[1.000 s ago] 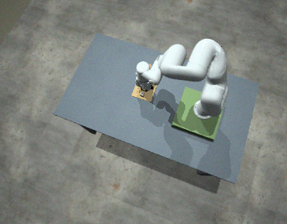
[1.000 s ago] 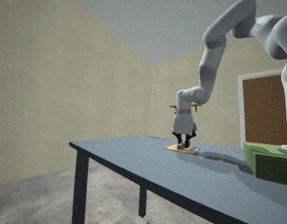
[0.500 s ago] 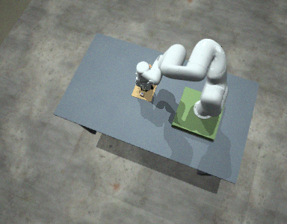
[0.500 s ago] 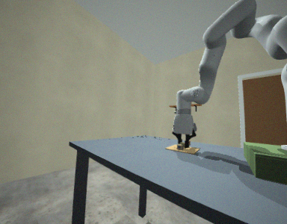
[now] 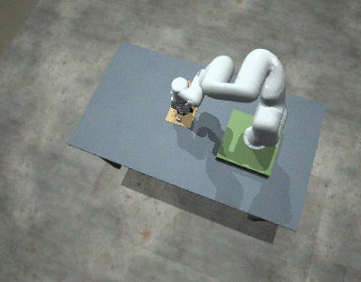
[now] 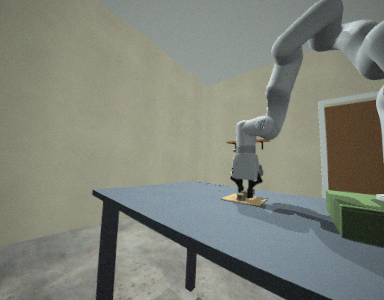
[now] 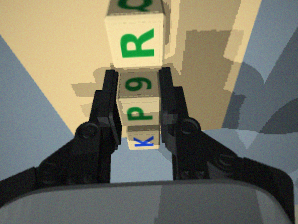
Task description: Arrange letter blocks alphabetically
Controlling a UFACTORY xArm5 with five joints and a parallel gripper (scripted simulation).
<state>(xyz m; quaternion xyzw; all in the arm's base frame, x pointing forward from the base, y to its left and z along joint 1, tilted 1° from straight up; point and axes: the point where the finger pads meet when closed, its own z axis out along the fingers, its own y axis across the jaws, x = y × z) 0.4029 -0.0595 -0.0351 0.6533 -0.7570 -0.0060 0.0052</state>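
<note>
My gripper is now 10 mm above the block. From my hand the other things lie so: mat (30 mm below).
</note>
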